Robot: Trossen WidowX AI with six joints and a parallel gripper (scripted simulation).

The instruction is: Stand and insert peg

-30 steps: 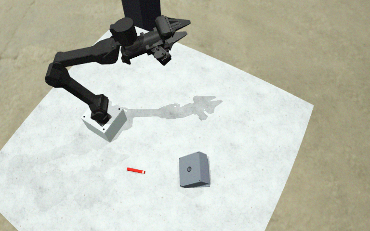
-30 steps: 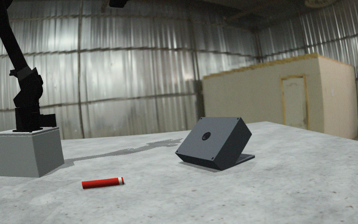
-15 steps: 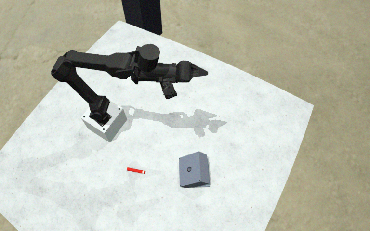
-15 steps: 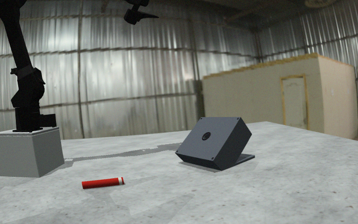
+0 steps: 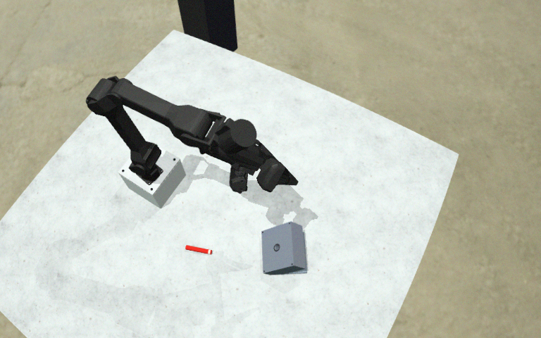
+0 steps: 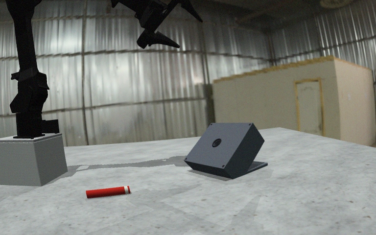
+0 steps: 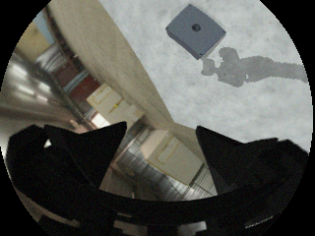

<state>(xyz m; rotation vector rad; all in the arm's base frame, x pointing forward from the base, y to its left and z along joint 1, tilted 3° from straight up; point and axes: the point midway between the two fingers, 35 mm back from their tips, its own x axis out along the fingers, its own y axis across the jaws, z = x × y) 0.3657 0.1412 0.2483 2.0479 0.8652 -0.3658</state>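
My gripper tip is 31 cm above the red peg, 22 cm to the left of it and 14 cm past it. From my gripper tip the other things lie so: grey sloped panel 28 cm below, 8 cm to the right, 5 cm ahead; then thin foot plate 32 cm below, 7 cm to the right, 6 cm ahead.
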